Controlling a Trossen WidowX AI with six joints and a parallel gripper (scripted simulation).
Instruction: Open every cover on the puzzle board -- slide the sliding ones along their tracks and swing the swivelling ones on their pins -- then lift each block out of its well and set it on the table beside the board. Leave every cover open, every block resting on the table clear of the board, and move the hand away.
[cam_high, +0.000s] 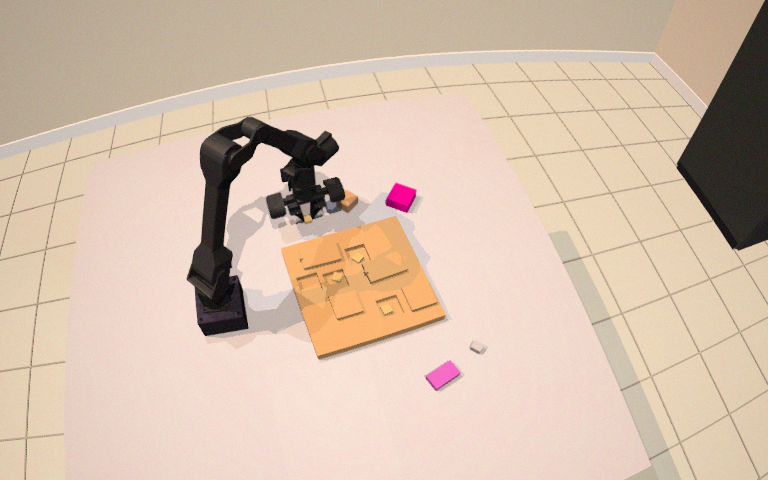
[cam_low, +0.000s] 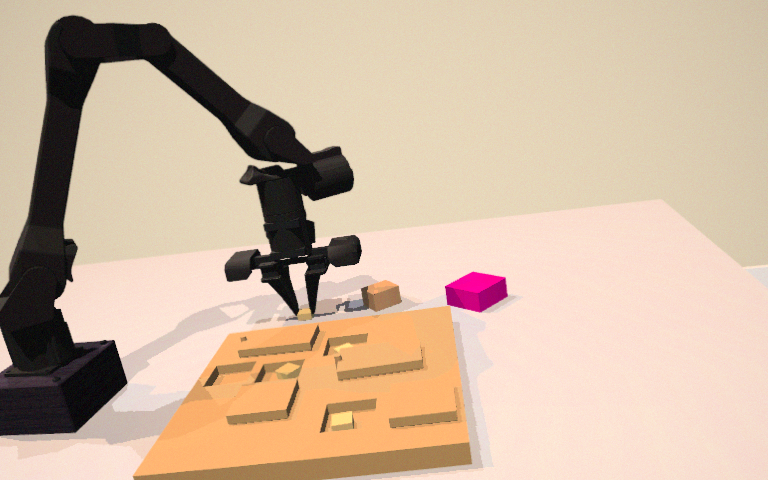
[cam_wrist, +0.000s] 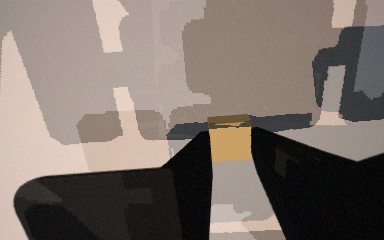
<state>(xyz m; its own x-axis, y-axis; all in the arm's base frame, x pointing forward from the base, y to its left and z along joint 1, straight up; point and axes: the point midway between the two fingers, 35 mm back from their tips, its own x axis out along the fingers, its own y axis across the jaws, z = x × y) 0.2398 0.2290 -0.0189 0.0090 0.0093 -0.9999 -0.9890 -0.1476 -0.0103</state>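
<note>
Right now the orange block is 110 mm ahead of my gripper tip, 30 mm to the left of it and 10 mm above it. From my gripper tip the other things lie so: flat pink piece (220 mm ahead, 470 mm to the right); then magenta block (250 mm ahead, 20 mm to the left, 10 mm above); then grey block (310 mm ahead, 420 mm to the right).
</note>
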